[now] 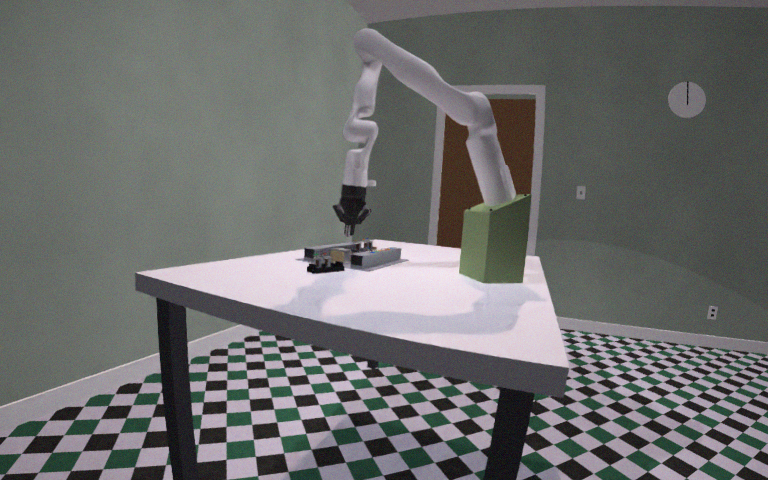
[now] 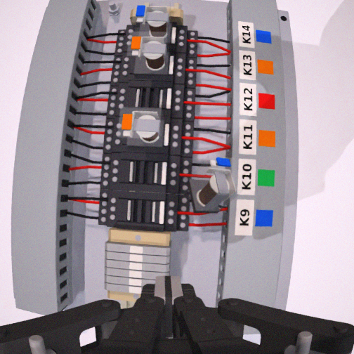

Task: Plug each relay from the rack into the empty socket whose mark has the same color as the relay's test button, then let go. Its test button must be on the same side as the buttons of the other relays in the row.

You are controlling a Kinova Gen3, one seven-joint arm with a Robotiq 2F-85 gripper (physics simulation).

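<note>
My gripper is shut and empty, above the end of the panel past socket K9. A loose clear relay with a blue test button leans tilted between the socket row and the right duct, beside K10 and K9. Its button is at its upper end. Sockets K12, K10 and K9 are empty. Relays stand in K14 (blue button), K13 (orange) and K11 (orange), buttons on the left. The black rack holds relays; their button colours are unclear.
Grey wire ducts run along the left and right of the row; the right one bears the colour marks. Grey terminal blocks lie near the fingers. The green arm base stands on the white table.
</note>
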